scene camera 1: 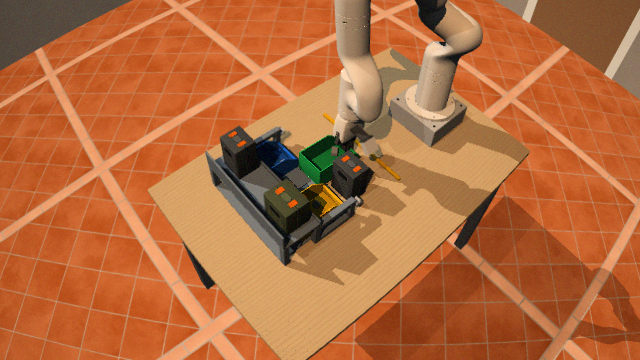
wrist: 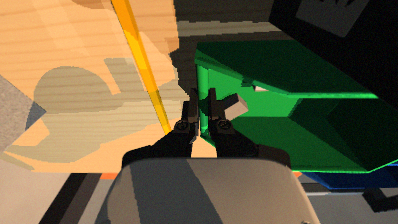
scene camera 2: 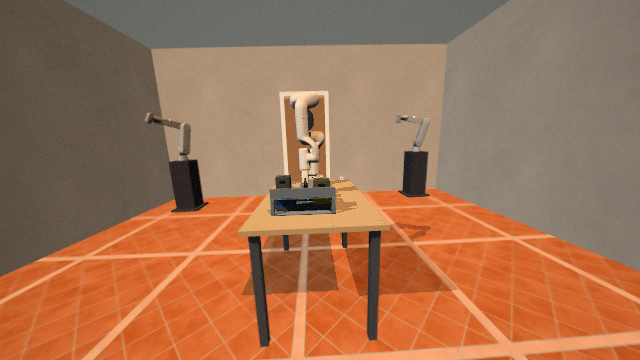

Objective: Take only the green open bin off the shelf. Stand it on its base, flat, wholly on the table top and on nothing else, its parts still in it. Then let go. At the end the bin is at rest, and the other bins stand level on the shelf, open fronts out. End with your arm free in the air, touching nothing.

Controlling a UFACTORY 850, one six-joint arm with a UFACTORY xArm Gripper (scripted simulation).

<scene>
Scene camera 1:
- my gripper: 347, 148
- blue bin: 271, 152
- green bin: 315, 161
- dark box: 349, 174
</scene>
